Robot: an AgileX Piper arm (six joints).
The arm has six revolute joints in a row. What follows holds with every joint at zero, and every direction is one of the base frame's.
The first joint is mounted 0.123 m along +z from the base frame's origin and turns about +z.
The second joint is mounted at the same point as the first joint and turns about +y.
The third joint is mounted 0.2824 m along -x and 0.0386 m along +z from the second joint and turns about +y.
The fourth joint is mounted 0.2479 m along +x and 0.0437 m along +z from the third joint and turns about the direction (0.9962, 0, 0.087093).
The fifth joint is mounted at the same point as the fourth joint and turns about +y.
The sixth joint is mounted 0.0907 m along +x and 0.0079 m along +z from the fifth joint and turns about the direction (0.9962, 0, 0.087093).
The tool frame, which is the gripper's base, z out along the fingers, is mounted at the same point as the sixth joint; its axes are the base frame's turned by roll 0, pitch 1.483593 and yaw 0 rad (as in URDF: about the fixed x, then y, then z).
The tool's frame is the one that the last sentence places.
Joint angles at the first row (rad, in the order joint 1, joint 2, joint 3, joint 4, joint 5, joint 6):
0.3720 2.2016 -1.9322 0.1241 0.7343 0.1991
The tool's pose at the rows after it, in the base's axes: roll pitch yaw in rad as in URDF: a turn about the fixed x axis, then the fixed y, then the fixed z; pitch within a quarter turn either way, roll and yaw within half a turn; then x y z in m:
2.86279, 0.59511, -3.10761, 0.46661, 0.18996, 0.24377
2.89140, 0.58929, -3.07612, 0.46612, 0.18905, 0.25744
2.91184, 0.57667, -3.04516, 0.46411, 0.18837, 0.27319
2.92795, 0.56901, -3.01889, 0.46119, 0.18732, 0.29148
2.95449, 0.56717, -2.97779, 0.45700, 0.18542, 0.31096
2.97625, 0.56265, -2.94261, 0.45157, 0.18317, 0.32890
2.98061, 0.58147, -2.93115, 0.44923, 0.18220, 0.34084
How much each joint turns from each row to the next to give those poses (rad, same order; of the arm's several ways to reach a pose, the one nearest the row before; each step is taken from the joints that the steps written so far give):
0.0000 0.0000 -0.0471 -0.0103 0.0591 0.0000
0.0000 0.0000 -0.0577 -0.0170 0.0717 -0.0077
0.0000 -0.0001 -0.0665 -0.0048 0.0849 -0.0142
0.0000 0.0001 -0.0758 -0.0042 0.0879 -0.0119
0.0000 0.0000 -0.0808 -0.0070 0.0899 -0.0243
0.0000 0.0000 -0.0762 -0.0043 0.0858 -0.0213
0.0000 0.0000 -0.0465 -0.0014 0.0293 -0.0088

